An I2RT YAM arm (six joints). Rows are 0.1 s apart.
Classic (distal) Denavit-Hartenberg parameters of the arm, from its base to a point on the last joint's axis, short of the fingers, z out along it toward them. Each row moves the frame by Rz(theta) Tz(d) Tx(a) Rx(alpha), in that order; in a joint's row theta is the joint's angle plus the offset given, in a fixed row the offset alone. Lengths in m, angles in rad.
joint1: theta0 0  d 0.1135  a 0.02  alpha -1.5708
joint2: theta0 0  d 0  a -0.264  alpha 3.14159
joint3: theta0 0.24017  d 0  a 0.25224  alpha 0
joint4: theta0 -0.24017  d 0  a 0.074  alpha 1.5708
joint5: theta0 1.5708  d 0  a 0  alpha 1.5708
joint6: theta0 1.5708  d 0.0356  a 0  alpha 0
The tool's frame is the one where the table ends.
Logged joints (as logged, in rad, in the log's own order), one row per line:
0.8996 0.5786 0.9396 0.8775 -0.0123 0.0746
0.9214 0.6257 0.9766 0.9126 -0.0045 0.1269
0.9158 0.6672 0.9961 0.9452 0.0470 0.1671
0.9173 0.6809 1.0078 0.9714 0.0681 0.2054
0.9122 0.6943 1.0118 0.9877 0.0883 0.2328
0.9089 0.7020 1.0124 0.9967 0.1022 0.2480
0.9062 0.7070 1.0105 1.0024 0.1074 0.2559
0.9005 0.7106 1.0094 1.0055 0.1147 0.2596
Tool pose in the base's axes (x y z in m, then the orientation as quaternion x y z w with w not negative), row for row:
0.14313 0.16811 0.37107 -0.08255 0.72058 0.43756 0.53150
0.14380 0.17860 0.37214 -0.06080 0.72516 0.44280 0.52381
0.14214 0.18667 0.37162 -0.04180 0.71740 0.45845 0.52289
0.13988 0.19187 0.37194 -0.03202 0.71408 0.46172 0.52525
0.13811 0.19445 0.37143 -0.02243 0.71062 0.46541 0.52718
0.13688 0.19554 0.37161 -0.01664 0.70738 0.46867 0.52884
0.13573 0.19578 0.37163 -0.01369 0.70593 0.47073 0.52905
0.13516 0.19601 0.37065 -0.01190 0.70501 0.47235 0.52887
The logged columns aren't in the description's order. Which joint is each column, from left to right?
Columns, left to right: joint3, joint6, joint2, joint1, joint4, joint5.
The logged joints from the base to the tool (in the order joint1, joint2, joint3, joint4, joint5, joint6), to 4 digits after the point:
0.8775 0.9396 0.8996 -0.0123 0.0746 0.5786
0.9126 0.9766 0.9214 -0.0045 0.1269 0.6257
0.9452 0.9961 0.9158 0.0470 0.1671 0.6672
0.9714 1.0078 0.9173 0.0681 0.2054 0.6809
0.9877 1.0118 0.9122 0.0883 0.2328 0.6943
0.9967 1.0124 0.9089 0.1022 0.2480 0.7020
1.0024 1.0105 0.9062 0.1074 0.2559 0.7070
1.0055 1.0094 0.9005 0.1147 0.2596 0.7106

